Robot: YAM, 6 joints.
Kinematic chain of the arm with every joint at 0, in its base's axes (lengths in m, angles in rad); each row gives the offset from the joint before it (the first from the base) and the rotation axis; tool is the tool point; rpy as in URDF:
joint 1: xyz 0 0 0.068 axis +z
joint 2: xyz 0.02 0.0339 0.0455 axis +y
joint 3: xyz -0.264 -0.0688 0 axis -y
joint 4: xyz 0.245 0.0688 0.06 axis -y
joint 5: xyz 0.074 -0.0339 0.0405 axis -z
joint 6: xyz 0.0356 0 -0.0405 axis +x
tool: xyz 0 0 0 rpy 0 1.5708 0
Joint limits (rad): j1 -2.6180..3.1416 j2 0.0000..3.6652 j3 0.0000..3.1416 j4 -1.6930..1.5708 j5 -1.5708..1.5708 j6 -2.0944..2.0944
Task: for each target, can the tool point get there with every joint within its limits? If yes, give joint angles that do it. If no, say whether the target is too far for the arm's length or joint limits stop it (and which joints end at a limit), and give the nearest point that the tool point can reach.
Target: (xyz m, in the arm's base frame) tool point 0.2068 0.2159 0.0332
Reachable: yes | joints 0.9031 2.3140 1.1680 -1.0646 0.9404 -1.7355
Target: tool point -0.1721 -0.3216 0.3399
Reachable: yes | joints -2.0875 1.5879 1.0317 0.9428 -0.2616 -1.5390
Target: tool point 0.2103 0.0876 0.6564
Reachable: yes | joints 0.3871 1.4888 2.1281 0.2552 -0.0485 0.0725
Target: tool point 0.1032 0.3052 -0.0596
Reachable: yes | joints 1.2716 2.7514 1.5471 -1.2797 0.2461 -1.6219
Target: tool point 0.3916 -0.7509 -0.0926
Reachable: no: too far | nearest point 0.2900 -0.5562 -0.0379 | short by 0.226 m
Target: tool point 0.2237 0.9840 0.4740
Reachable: no: too far | nearest point 0.1348 0.5929 0.3278 | short by 0.427 m
